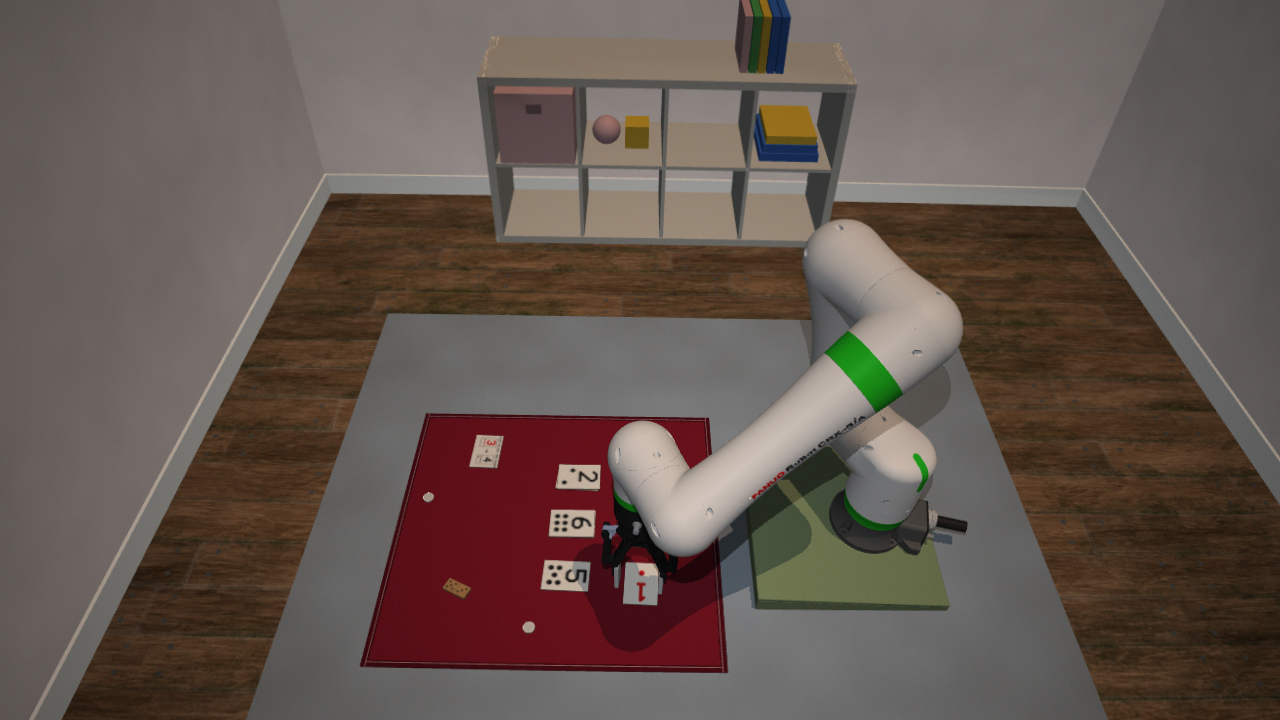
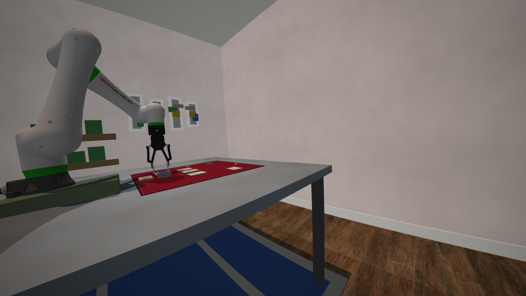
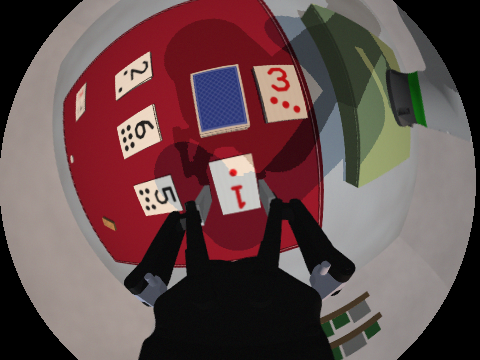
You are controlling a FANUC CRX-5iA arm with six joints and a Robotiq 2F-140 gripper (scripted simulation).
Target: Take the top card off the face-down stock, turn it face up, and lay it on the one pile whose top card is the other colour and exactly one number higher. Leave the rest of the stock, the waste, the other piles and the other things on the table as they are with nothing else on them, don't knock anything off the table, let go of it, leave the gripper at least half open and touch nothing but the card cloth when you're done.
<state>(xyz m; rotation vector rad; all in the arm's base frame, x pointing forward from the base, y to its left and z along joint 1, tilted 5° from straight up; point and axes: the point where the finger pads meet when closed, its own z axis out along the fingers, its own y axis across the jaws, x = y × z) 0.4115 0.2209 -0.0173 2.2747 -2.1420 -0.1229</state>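
The black 6 card is 160 mm ahead of my hand, 110 mm to the right of it and 30 mm below it. Also, from my hand: red 3 card (70 mm behind, 150 mm to the right, 20 mm below); then red card cloth (190 mm ahead, 100 mm to the right, 50 mm below); then black 5 card (140 mm ahead, 10 mm to the left, 30 mm below).
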